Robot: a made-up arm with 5 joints.
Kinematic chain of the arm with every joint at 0, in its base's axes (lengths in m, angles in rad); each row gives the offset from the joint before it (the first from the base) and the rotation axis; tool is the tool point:
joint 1: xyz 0 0 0.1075 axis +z
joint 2: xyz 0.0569 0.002 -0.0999 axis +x
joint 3: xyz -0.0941 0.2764 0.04 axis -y
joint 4: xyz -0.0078 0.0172 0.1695 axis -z
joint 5: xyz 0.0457 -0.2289 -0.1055 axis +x
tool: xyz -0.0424 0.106 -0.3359
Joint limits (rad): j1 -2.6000..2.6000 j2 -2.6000..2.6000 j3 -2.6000..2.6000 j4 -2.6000..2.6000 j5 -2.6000..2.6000
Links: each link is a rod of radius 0.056 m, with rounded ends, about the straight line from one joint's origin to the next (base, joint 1, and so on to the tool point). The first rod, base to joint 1, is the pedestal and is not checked.
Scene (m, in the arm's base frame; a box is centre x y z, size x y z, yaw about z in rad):
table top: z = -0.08
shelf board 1: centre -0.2 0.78 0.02 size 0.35 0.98 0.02 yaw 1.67
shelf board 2: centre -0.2 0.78 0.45 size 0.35 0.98 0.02 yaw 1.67
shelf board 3: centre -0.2 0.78 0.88 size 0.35 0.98 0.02 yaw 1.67
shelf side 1: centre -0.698 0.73 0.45 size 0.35 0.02 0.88 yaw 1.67
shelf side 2: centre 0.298 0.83 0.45 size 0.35 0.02 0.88 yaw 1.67
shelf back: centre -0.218 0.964 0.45 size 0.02 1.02 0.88 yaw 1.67
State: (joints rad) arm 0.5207 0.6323 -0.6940 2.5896 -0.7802
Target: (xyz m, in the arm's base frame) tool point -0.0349 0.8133 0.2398
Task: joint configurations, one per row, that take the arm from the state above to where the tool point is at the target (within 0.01 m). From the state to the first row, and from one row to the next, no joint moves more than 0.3 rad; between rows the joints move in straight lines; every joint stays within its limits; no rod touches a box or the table.
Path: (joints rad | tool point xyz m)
1: 0.2305 0.4476 -0.6942 2.5931 -1.0120 | -0.4864 0.5007 0.3413
2: -0.0596 0.2629 -0.6943 2.5965 -1.2439 | -0.3010 0.6990 0.2999
3: -0.3498 0.0782 -0.6945 2.6000 -1.4757 | -0.0349 0.8133 0.2398

